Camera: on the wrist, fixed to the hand. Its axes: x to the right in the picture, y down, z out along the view.
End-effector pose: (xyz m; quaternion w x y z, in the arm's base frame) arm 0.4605 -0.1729 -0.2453 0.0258 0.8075 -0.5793 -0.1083
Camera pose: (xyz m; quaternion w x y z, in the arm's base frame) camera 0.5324 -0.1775 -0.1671 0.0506 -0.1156 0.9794 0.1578
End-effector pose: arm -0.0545 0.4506 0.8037 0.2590 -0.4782 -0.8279 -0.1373
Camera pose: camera -0.0785 0.3915 0.8888 0.1609 -0.9230 -0.2704 0.2216
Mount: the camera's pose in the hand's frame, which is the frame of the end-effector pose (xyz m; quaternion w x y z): 0.0149 -0.0523 -0.0914 0.6764 0.0585 -0.1695 0.7143
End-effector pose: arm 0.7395 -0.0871 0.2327 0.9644 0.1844 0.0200 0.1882
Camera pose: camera 0.7621 -0.0948 0.1291 0.5105 0.2274 -0.2707 0.7838
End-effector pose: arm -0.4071 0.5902 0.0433 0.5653 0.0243 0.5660 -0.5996
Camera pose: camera -0.5052 0.6304 0.0347 0.9052 0.3522 0.2346 -0.0390
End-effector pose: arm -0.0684 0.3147 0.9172 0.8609 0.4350 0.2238 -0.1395
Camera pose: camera -0.1024 0.3577 0.8261 0.6945 0.4809 -0.3135 0.4338
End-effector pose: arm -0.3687 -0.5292 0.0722 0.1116 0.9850 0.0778 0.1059
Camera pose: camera -0.3818 -0.4576 0.1498 0.0446 -0.7464 0.6637 0.0202
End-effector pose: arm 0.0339 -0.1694 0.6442 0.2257 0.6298 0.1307 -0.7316
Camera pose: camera 0.0853 -0.0832 0.6090 0.6606 0.4086 -0.4426 -0.4481
